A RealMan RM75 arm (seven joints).
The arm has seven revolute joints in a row. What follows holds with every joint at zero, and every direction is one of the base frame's.
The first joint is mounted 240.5 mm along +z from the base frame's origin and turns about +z.
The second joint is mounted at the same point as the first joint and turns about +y.
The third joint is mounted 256 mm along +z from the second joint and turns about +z.
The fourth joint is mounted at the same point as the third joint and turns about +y.
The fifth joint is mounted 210 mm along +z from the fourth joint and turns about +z.
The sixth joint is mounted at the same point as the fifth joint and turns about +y.
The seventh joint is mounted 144 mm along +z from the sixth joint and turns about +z.
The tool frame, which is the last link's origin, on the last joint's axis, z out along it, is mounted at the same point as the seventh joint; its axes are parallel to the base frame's.
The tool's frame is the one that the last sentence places.
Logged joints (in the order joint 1, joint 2, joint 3, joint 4, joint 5, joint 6, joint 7), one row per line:
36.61, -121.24, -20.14, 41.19, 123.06, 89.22, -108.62
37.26, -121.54, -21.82, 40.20, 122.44, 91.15, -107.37
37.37, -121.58, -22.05, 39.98, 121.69, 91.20, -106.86
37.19, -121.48, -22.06, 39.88, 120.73, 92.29, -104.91
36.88, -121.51, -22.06, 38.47, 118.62, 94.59, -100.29
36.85, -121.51, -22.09, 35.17, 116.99, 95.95, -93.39
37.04, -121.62, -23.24, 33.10, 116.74, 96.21, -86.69
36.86, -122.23, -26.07, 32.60, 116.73, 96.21, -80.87
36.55, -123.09, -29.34, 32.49, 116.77, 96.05, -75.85
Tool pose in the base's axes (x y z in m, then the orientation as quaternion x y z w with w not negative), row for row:
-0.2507, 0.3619, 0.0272, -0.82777, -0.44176, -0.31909, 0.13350
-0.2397, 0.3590, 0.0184, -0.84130, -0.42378, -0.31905, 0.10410
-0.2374, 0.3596, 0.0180, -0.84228, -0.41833, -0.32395, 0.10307
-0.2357, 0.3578, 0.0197, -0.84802, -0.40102, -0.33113, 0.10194
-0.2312, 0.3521, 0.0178, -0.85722, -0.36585, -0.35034, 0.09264
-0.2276, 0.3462, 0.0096, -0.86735, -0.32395, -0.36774, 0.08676
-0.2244, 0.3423, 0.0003, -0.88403, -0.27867, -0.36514, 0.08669
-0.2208, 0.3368, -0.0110, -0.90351, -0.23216, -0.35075, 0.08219
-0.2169, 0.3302, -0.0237, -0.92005, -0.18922, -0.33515, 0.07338
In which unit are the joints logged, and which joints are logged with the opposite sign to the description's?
The joints are logged in degrees. Opposite sign: joint 1, joint 3.
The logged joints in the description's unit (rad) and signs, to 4 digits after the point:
-0.6390, -2.1160, 0.3515, 0.7189, 2.1478, 1.5572, -1.8958
-0.6503, -2.1213, 0.3808, 0.7016, 2.1370, 1.5909, -1.8740
-0.6522, -2.1220, 0.3848, 0.6978, 2.1239, 1.5917, -1.8651
-0.6491, -2.1202, 0.3850, 0.6960, 2.1071, 1.6108, -1.8310
-0.6437, -2.1207, 0.3850, 0.6714, 2.0703, 1.6509, -1.7504
-0.6432, -2.1207, 0.3855, 0.6138, 2.0419, 1.6746, -1.6300
-0.6465, -2.1227, 0.4056, 0.5777, 2.0375, 1.6792, -1.5130
-0.6433, -2.1333, 0.4550, 0.5690, 2.0373, 1.6792, -1.4114
-0.6379, -2.1483, 0.5121, 0.5671, 2.0380, 1.6764, -1.3238

